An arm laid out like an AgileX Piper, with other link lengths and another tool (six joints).
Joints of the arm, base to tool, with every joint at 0 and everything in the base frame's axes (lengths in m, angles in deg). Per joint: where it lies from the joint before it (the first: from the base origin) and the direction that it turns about. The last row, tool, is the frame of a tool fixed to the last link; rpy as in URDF.
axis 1: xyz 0 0 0.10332 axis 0 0 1
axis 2: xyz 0 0 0 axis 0 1 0
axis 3: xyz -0.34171 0 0.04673 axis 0 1 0
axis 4: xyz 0.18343 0 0.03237 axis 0.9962 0 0.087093
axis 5: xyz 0 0 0 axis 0 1 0
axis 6: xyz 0.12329 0 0.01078 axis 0.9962 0 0.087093
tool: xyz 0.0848 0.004 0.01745 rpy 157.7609 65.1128 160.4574
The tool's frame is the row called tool.
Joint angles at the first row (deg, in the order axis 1, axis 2, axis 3, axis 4, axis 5, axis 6):
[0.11 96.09 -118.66 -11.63 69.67 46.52]
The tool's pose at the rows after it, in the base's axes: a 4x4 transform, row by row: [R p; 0 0 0 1], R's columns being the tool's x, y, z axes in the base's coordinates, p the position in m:
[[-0.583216 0.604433 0.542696 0.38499], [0.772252 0.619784 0.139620 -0.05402], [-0.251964 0.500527 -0.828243 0.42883], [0 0 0 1]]
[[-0.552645 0.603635 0.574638 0.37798], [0.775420 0.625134 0.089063 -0.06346], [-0.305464 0.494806 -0.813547 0.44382], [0 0 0 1]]
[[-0.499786 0.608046 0.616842 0.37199], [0.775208 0.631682 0.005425 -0.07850], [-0.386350 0.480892 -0.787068 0.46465], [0 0 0 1]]
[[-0.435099 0.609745 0.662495 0.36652], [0.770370 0.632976 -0.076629 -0.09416], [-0.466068 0.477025 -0.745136 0.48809], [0 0 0 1]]
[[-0.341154 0.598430 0.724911 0.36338], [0.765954 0.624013 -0.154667 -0.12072], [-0.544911 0.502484 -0.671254 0.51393], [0 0 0 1]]
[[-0.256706 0.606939 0.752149 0.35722], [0.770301 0.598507 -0.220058 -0.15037], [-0.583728 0.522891 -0.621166 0.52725], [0 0 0 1]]
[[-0.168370 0.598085 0.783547 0.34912], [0.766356 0.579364 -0.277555 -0.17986], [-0.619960 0.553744 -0.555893 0.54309], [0 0 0 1]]
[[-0.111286 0.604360 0.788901 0.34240], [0.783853 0.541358 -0.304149 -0.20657], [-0.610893 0.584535 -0.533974 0.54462], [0 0 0 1]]
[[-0.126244 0.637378 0.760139 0.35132], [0.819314 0.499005 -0.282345 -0.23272], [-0.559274 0.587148 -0.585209 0.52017], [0 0 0 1]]
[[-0.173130 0.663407 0.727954 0.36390], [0.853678 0.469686 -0.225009 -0.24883], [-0.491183 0.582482 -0.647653 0.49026], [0 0 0 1]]
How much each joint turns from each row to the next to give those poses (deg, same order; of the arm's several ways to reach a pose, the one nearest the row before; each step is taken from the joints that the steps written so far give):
[0.00 -2.41 -0.06 -3.50 0.00 0.00]
[0.01 -0.92 -1.20 -2.92 0.12 0.01]
[-0.01 -0.40 -2.35 -4.81 -0.12 -0.01]
[-0.40 -0.06 -2.92 -4.47 -0.63 0.00]
[-3.84 0.00 -1.66 -1.89 -4.58 0.00]
[-5.15 0.00 0.00 -0.06 -4.07 0.24]
[-5.90 0.00 0.00 1.32 -5.21 0.05]
[-5.67 0.63 -0.23 3.38 -2.35 -0.40]
[-5.22 2.70 -0.06 6.19 0.11 -3.09]
[-3.44 2.80 0.00 6.41 1.37 -3.73]

